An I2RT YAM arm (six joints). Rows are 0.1 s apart.
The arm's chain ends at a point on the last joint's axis. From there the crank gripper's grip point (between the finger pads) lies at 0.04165 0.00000 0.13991 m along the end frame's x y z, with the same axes.
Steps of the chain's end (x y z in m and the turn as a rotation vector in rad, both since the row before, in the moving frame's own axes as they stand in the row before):
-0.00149, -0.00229, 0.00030, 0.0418, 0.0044, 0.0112
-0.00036, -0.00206, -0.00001, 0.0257, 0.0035, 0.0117
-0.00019, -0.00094, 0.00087, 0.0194, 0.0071, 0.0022
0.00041, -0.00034, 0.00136, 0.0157, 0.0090, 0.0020
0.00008, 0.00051, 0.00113, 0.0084, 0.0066, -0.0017
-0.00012, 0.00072, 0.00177, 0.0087, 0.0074, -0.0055
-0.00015, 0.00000, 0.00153, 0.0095, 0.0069, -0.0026
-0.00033, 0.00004, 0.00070, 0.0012, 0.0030, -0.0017
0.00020, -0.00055, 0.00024, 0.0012, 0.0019, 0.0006
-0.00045, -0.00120, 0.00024, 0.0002, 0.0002, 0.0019
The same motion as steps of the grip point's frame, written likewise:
-0.00084, -0.00766, 0.00000, 0.0418, 0.0044, 0.0112
0.00015, -0.00516, -0.00020, 0.0257, 0.0035, 0.0117
0.00081, -0.00356, 0.00055, 0.0194, 0.0071, 0.0022
0.00167, -0.00245, 0.00096, 0.0157, 0.0090, 0.0020
0.00100, -0.00074, 0.00085, 0.0084, 0.0066, -0.0017
0.00091, -0.00073, 0.00145, 0.0087, 0.0074, -0.0055
0.00081, -0.00144, 0.00123, 0.0095, 0.0069, -0.0026
0.00009, -0.00020, 0.00057, 0.0012, 0.0030, -0.0017
0.00047, -0.00069, 0.00016, 0.0012, 0.0019, 0.0006
-0.00042, -0.00115, 0.00023, 0.0002, 0.0002, 0.0019

